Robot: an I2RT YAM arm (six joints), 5 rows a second.
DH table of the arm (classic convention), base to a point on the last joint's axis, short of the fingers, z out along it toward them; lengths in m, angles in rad. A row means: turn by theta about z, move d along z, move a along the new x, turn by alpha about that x. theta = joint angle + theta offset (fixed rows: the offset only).
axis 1: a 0.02, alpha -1.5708, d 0.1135, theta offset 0
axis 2: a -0.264, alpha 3.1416, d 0, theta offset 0
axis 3: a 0.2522, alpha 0, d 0, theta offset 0.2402
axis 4: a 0.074, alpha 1.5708, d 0, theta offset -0.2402
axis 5: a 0, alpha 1.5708, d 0, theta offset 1.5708
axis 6: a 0, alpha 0, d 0.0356, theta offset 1.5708
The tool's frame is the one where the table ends.
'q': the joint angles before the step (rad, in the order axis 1, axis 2, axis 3, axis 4, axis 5, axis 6). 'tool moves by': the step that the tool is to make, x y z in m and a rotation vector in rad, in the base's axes. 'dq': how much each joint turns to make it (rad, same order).
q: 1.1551 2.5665 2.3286 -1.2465 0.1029 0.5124
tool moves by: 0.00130 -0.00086 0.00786 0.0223 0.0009 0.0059
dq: -0.0038 -0.0171 -0.0015 0.0053 -0.0108 -0.0088
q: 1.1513 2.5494 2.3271 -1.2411 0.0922 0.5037
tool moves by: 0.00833 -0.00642 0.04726 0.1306 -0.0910 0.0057
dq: -0.0188 -0.1147 -0.0359 0.0809 0.0234 -0.0294
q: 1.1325 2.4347 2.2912 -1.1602 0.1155 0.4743
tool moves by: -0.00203 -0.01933 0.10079 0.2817 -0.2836 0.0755
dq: -0.0071 -0.2593 -0.1175 0.2562 0.0840 -0.1356
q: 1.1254 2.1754 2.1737 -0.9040 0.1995 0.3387
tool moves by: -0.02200 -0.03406 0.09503 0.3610 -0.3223 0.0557
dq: 0.0159 -0.2847 -0.2054 0.4156 0.0529 -0.1368
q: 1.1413 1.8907 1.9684 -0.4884 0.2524 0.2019
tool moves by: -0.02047 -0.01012 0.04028 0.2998 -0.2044 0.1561
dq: 0.0246 -0.1165 -0.1463 0.4056 -0.1136 -0.0941
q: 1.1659 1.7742 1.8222 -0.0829 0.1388 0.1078
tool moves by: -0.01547 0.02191 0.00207 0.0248 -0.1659 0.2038
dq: 0.0386 0.0495 0.0280 0.1151 -0.1673 -0.1423
